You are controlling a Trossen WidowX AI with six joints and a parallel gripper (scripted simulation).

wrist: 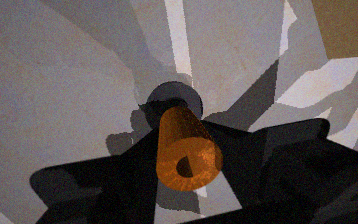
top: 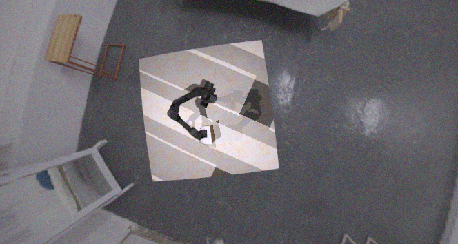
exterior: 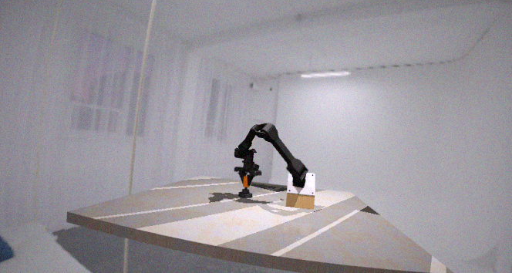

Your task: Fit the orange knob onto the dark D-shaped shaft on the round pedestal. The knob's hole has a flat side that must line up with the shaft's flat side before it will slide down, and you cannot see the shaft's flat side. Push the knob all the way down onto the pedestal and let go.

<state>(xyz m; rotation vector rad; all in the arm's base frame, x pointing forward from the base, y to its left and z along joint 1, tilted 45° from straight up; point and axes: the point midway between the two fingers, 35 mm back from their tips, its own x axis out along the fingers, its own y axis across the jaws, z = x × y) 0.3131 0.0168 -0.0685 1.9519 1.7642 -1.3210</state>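
Right now the orange knob is 20 mm above my gripper tip. Round my gripper tip: dark round pedestal: 40 mm below.
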